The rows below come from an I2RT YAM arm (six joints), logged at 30 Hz.
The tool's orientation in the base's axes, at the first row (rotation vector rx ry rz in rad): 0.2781 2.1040 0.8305
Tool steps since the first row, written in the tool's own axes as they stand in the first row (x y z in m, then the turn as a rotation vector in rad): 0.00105 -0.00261 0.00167 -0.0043 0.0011 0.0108; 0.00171 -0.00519 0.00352 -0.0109 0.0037 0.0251; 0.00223 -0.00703 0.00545 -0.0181 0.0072 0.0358; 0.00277 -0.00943 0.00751 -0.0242 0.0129 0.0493; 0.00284 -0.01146 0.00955 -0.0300 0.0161 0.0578; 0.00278 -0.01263 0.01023 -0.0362 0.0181 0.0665; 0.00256 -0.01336 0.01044 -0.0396 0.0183 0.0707; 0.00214 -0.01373 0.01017 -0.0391 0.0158 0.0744; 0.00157 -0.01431 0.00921 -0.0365 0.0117 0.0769; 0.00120 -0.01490 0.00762 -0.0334 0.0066 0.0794; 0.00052 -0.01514 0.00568 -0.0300 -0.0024 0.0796
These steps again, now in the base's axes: 0.00087 -0.00072 -0.00307 0.0110 0.0038 -0.0012; 0.00213 -0.00151 -0.00595 0.0259 0.0094 -0.0016; 0.00346 -0.00176 -0.00831 0.0384 0.0136 0.0006; 0.00494 -0.00238 -0.01109 0.0522 0.0214 0.0023; 0.00666 -0.00293 -0.01333 0.0621 0.0250 0.0043; 0.00733 -0.00353 -0.01434 0.0725 0.0277 0.0058; 0.00770 -0.00409 -0.01477 0.0779 0.0282 0.0062; 0.00779 -0.00469 -0.01463 0.0807 0.0283 0.0027; 0.00745 -0.00583 -0.01423 0.0813 0.0275 -0.0027; 0.00650 -0.00719 -0.01369 0.0818 0.0263 -0.0090; 0.00545 -0.00858 -0.01259 0.0807 0.0211 -0.0171
